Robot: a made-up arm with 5 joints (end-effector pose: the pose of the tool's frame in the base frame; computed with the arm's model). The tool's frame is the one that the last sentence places. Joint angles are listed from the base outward.
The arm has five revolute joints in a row. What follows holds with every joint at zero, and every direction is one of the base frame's. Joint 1 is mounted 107 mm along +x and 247 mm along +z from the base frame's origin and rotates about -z. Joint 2 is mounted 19.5 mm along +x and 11.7 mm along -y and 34.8 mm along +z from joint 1 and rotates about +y. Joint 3 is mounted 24 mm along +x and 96.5 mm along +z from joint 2 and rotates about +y. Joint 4 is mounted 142.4 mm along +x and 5.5 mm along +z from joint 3 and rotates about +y. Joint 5 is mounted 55.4 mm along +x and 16.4 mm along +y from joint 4 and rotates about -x. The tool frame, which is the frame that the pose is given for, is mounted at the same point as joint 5; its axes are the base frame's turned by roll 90, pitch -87.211 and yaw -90 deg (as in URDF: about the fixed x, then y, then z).
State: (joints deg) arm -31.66 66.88 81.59 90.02 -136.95
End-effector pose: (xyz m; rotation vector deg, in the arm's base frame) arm 0.0792 -0.0116 0.2657 -157.15 11.82 -35.99
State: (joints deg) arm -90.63 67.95 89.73 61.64 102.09
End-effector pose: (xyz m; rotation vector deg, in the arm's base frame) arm 0.1029 -0.0546 0.2717 -12.02 -158.50 -74.99
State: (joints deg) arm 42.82 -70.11 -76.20 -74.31 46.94
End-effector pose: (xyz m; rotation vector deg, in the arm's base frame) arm -0.0561 0.1575 0.3755 33.98 35.83 1.25
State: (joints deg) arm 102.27 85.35 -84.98 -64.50 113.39
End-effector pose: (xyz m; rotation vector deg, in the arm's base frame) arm 0.0512 -0.2787 0.3201 -147.88 43.62 2.57
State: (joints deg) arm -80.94 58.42 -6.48 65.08 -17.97
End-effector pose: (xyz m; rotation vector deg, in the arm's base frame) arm 0.1309 0.1797 0.1538 -21.93 17.86 59.02
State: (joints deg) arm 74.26 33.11 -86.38 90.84 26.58
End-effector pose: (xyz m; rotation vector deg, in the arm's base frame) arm 0.1704 -0.2076 0.4332 -40.82 -35.45 -46.81
